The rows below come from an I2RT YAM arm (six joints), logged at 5 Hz.
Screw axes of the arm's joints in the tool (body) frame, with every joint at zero. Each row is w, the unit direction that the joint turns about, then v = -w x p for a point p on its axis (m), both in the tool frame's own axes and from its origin. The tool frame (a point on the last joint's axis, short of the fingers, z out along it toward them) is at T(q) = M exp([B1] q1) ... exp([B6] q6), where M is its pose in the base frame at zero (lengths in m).
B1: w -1 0 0 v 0 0.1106 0
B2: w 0 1 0 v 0.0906 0 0.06
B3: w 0 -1 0 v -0.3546 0 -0.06
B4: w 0 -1 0 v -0.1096 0 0
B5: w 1 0 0 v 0 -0.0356 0
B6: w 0 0 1 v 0 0 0
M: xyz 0.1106 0 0.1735 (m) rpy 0 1.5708 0 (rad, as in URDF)
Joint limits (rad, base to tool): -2.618..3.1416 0..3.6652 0..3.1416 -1.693..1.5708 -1.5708..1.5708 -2.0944..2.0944
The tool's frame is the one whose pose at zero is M.
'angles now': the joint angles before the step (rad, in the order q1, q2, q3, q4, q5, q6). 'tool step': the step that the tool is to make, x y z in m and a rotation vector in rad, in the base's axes. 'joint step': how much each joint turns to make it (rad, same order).
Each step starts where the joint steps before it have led.
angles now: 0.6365 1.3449 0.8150 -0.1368 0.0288 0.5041
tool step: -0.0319 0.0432 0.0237 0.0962 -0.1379 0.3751
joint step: 0.1638 -0.0298 0.0148 0.1153 -0.1662 -0.1323
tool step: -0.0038 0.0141 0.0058 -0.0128 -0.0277 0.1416
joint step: 0.0322 0.0295 0.0463 -0.0213 -0.0815 -0.0798
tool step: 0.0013 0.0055 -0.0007 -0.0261 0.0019 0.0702
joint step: 0.0033 0.0270 0.0296 -0.0350 -0.0497 -0.0490
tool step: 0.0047 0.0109 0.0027 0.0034 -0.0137 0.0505
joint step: 0.0086 0.0438 0.0446 0.0026 -0.0318 -0.0296
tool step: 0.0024 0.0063 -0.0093 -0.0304 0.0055 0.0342
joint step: 0.0057 0.0398 0.0089 -0.0047 -0.0157 -0.0301
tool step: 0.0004 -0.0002 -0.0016 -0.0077 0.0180 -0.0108
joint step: -0.0010 0.0038 0.0019 -0.0117 0.0036 0.0131
